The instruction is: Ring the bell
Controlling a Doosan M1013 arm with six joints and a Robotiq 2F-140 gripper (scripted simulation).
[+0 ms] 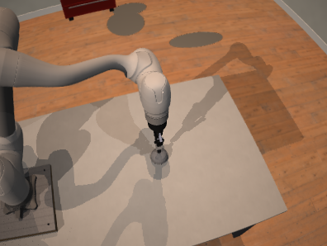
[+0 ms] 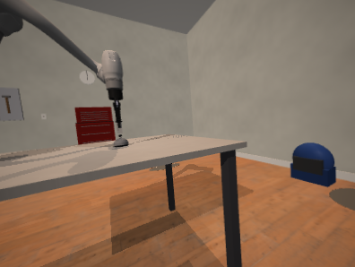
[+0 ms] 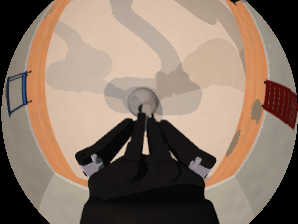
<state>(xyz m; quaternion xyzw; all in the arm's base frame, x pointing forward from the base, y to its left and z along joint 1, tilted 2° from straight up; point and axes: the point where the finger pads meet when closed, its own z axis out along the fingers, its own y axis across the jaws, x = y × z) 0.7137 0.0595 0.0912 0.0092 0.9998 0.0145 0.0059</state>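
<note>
Now: the grey dome bell 70 mm below my hand and 10 mm to the right of it.
</note>
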